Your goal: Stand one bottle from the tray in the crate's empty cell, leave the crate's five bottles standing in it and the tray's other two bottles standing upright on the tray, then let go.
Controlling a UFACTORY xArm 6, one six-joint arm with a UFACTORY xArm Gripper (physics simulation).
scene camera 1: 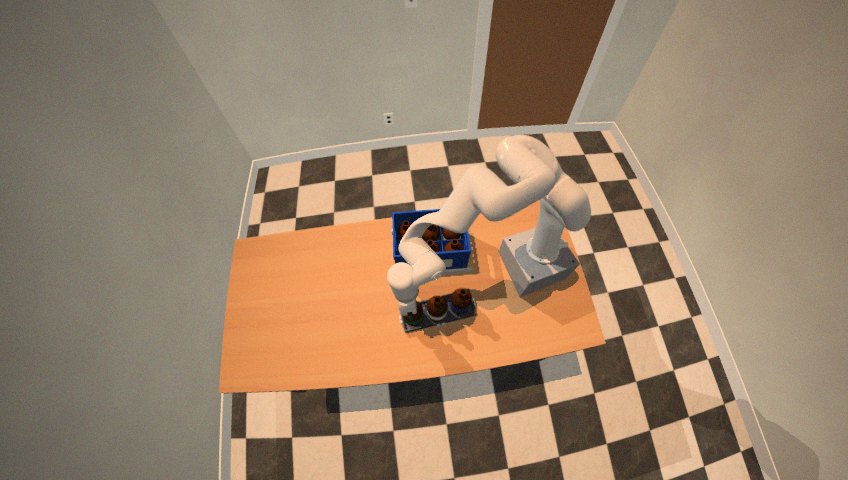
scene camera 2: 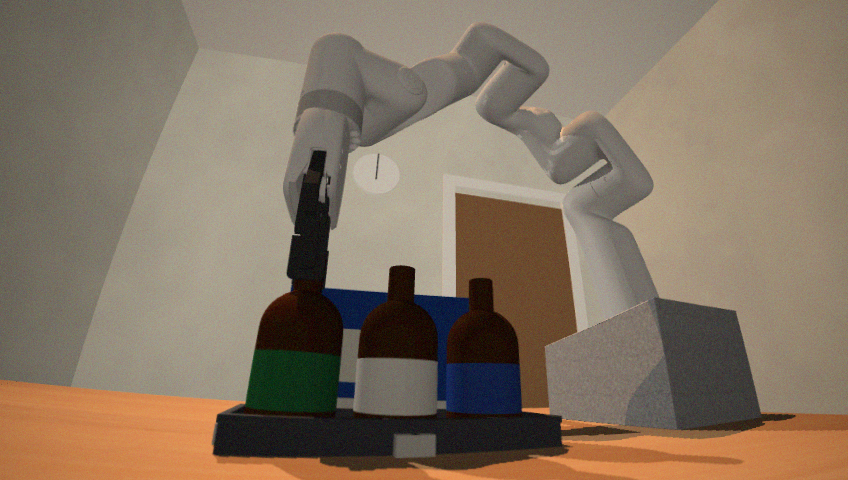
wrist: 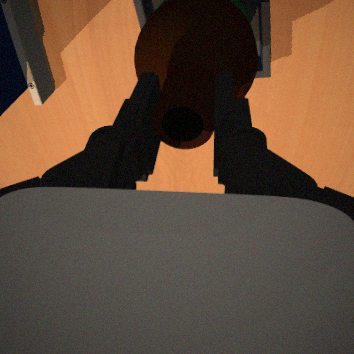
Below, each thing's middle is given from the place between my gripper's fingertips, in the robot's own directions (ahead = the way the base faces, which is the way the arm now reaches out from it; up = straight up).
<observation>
I see the blue-labelled bottle (scene camera 2: 483, 380) 18 cm behind my hand, 5 cm below it and 2 cm to the right of it.
</observation>
